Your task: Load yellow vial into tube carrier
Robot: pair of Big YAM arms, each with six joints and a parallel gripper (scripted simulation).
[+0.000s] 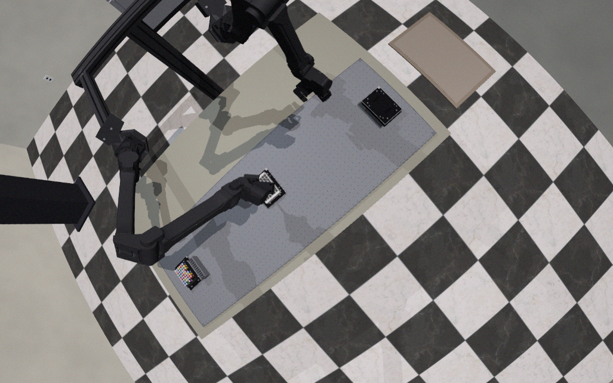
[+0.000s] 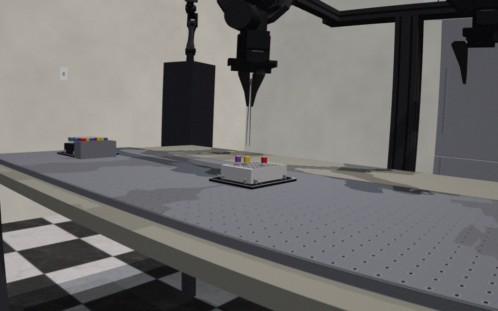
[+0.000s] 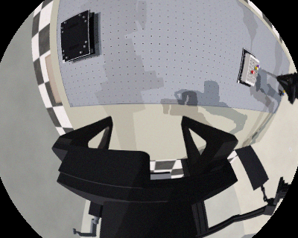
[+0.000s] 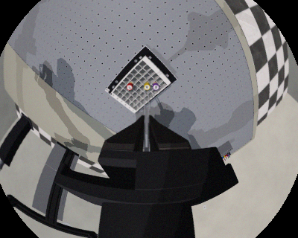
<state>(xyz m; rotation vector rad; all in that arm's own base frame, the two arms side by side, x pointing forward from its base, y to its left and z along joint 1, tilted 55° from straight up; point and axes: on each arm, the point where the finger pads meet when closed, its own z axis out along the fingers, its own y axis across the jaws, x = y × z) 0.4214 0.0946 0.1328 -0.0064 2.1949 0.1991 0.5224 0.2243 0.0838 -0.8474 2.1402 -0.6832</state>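
The white tube carrier TC is 2 cm behind my right hand, 1 cm to the left of it and 15 cm below it. Round my right hand: grey holder H1: 3 cm behind, 56 cm to the right, 16 cm below.
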